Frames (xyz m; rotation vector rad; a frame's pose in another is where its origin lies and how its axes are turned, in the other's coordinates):
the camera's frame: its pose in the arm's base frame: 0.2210 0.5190 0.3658 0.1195 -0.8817 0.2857
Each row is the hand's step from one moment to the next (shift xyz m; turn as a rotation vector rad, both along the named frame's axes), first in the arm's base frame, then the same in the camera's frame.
Working: the arm's base frame: its pose in the camera's frame: -0.5184 -0.4255 0.0471 -0.1195 0.8817 -0.2857

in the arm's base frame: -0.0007 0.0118 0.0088 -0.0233 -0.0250 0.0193
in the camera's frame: 0.0087 0.0114 0.0035 -0.0040 -0.0173 0.0350
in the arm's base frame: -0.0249 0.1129 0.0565 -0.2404 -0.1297 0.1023
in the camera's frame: 0.0510 0.1144 0.0294 -0.0907 -0.0545 0.2718
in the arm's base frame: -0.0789 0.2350 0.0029 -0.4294 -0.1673 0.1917
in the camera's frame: 0.0011 0.2478 0.0088 -0.1424 -0.0360 0.4770
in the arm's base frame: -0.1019 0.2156 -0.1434 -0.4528 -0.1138 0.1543
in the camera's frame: -0.1299 0.2381 -0.0623 -0.1749 0.0226 0.4590
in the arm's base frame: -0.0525 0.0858 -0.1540 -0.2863 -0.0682 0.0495
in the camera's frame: -0.1340 0.0996 -0.0772 -0.1471 0.0186 0.2590
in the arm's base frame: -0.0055 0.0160 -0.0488 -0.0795 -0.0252 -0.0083
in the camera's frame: -0.0380 0.0176 -0.0303 -0.0592 -0.0005 0.0594
